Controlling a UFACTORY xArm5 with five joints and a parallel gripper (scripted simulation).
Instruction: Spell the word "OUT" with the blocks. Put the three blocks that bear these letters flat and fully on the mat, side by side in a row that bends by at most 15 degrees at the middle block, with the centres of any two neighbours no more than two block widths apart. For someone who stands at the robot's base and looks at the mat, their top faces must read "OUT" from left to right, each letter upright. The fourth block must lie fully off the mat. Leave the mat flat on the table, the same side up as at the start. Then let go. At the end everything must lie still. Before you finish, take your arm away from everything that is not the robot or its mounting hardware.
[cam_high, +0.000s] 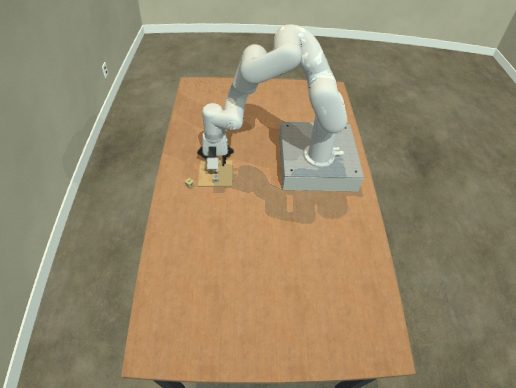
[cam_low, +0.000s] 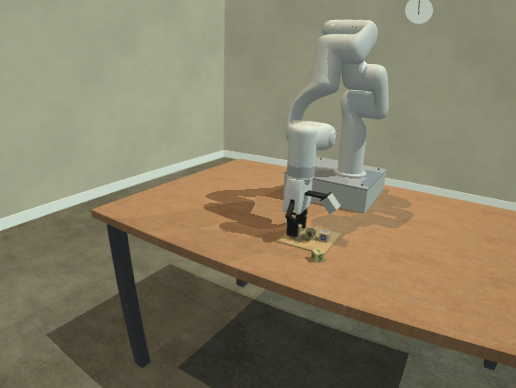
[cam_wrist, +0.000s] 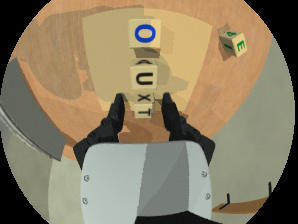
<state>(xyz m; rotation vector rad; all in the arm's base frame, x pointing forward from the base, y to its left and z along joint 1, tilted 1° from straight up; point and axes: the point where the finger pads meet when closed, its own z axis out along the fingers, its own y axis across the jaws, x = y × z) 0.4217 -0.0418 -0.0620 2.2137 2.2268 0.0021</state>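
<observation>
Now: the U block 4 cm to the left of my hand and 1 cm below it. Round my hand: tan mat (4 cm to the left, 2 cm below).
</observation>
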